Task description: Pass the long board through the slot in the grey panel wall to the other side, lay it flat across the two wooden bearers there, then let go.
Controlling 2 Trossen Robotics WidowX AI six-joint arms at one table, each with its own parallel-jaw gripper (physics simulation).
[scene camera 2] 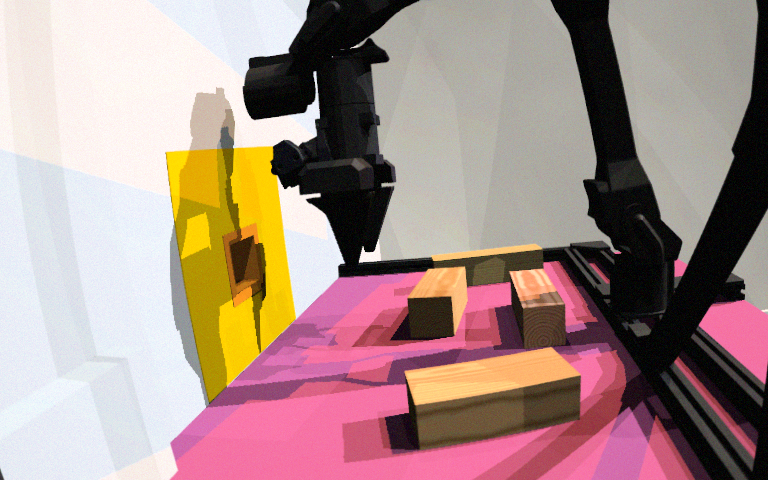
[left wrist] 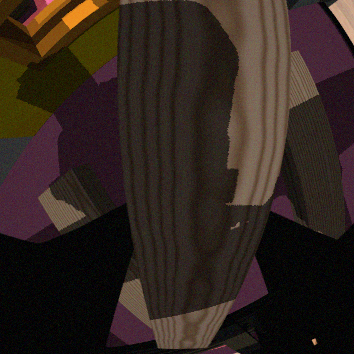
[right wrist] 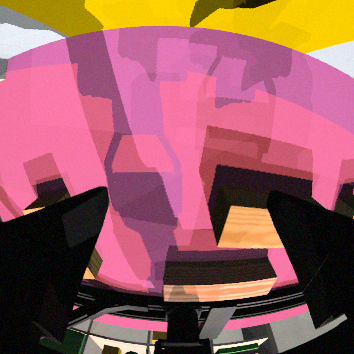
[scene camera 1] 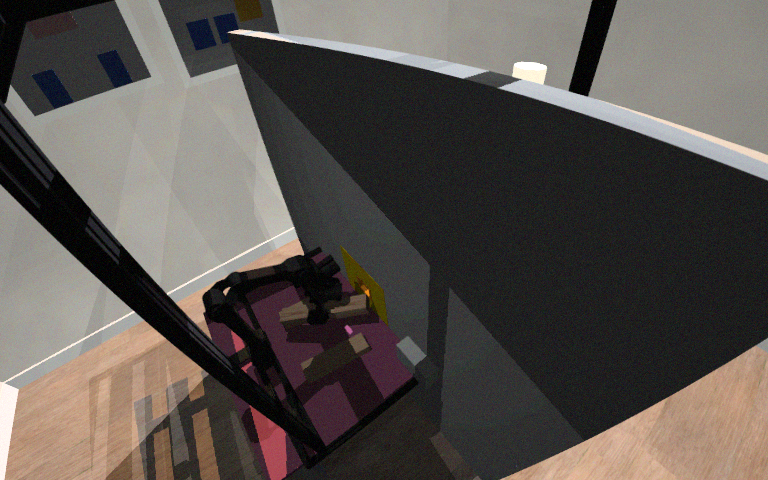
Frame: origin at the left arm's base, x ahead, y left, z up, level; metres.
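Where they show: left gripper, fingertip midpoint: point(left wrist: 194, 210) point(scene camera 1: 329, 310); right gripper, fingertip midpoint: point(scene camera 2: 361, 259) point(right wrist: 191, 197); left arm's base, origin of the base link: point(left wrist: 267, 315) point(scene camera 1: 265, 361); right arm's base, origin of the base link: point(scene camera 2: 644, 308) point(right wrist: 182, 314).
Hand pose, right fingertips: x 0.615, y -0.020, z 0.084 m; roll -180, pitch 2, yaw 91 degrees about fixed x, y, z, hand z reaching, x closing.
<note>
Things, the pixels of their top centre, and the offset from my right fingertips. "spot": a spot on its surface instead.
- orange-framed slot, surface spot: point(left wrist: 80, 15) spot: dx -0.179, dy -0.011, dz -0.021 m
- yellow plate, surface spot: point(scene camera 2: 195, 339) spot: dx -0.132, dy -0.134, dz -0.037 m
My left gripper point(scene camera 1: 318, 315) point(left wrist: 194, 210) is shut on the long board point(scene camera 1: 349, 306) point(left wrist: 190, 125) and holds it above the table, near the grey panel wall point(scene camera 1: 399, 277). The orange-framed slot point(scene camera 1: 366, 292) point(scene camera 2: 243, 295) point(left wrist: 80, 15) lies close to the board's wall end; in the left wrist view it is at the upper left, off to one side of the board. In scene camera 2 the slot shows no board. The two wooden bearers point(scene camera 2: 438, 300) point(scene camera 2: 538, 302) there stand end-on to the camera, apart. My right gripper point(scene camera 2: 360, 255) point(right wrist: 191, 197) is open and empty, pointing down between the slot and the bearers.
On the far side, one wooden block point(scene camera 2: 492, 390) lies in front of the bearers and another point(scene camera 2: 487, 264) behind them. On the board's side, a wooden block point(scene camera 1: 334, 357) point(left wrist: 320, 165) lies beside the board; another block point(left wrist: 62, 210) shows partly under it. A yellow plate point(scene camera 2: 195, 339) surrounds the slot.
</note>
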